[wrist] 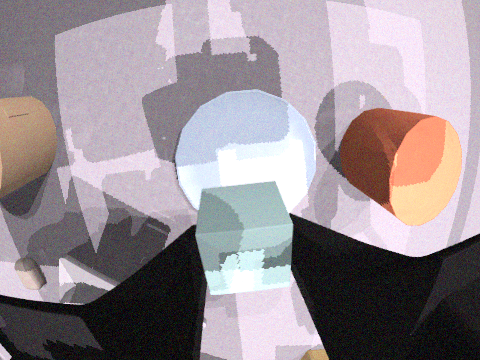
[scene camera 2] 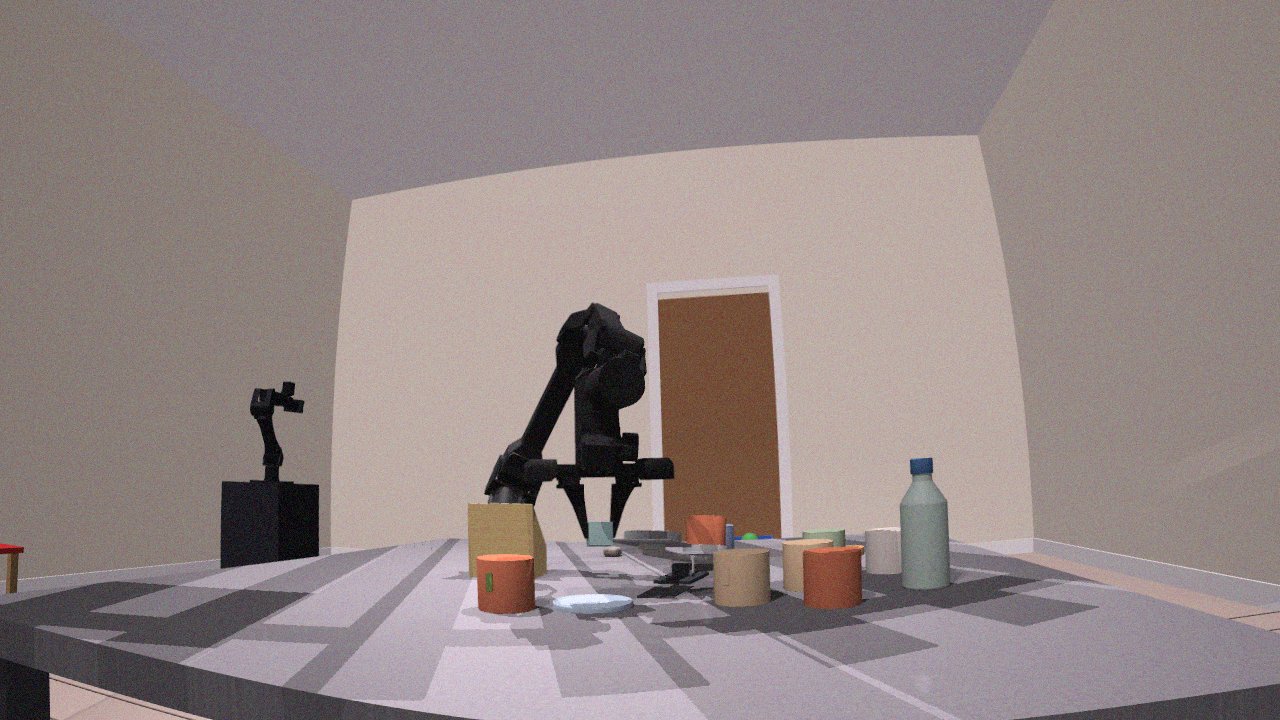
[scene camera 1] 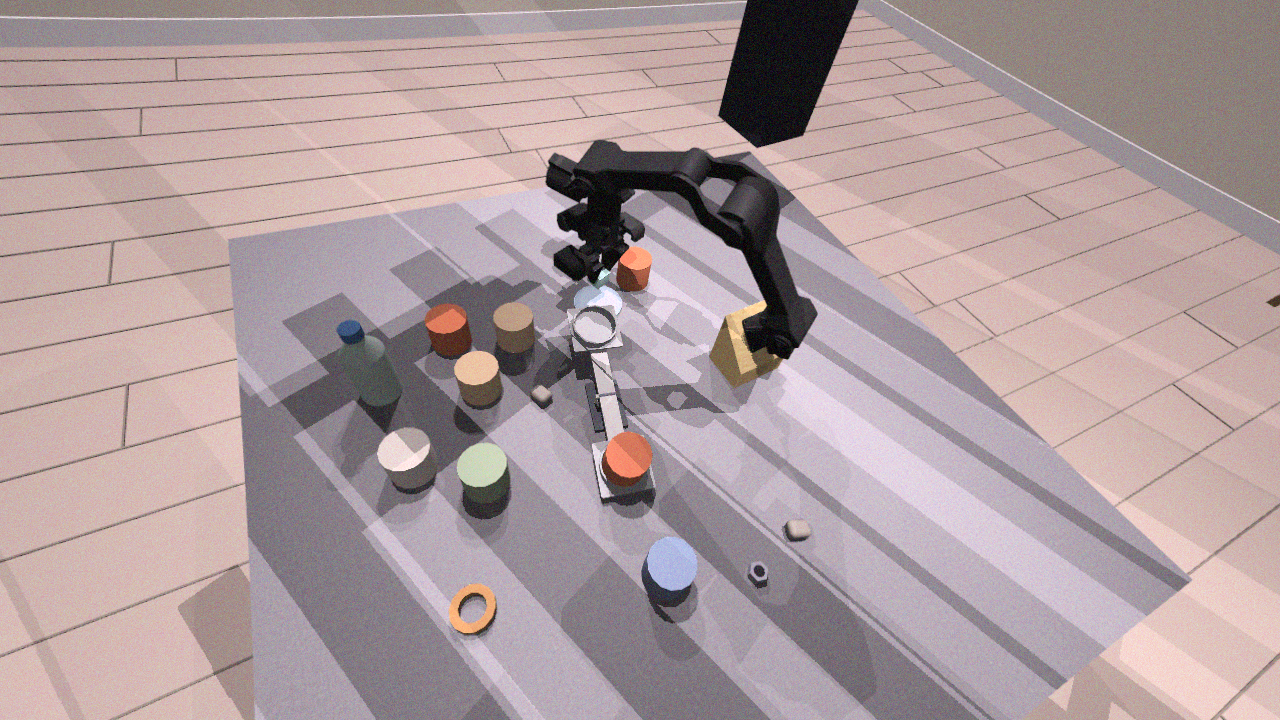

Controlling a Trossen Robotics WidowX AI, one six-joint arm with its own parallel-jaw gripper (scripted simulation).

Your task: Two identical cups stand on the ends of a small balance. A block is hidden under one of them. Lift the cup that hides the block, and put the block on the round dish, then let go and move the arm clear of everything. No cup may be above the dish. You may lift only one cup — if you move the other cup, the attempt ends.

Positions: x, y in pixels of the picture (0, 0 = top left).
Labels:
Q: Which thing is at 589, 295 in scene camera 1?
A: A round pale blue dish.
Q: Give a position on a tan cup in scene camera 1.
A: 514, 323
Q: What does the gripper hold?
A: A teal block.

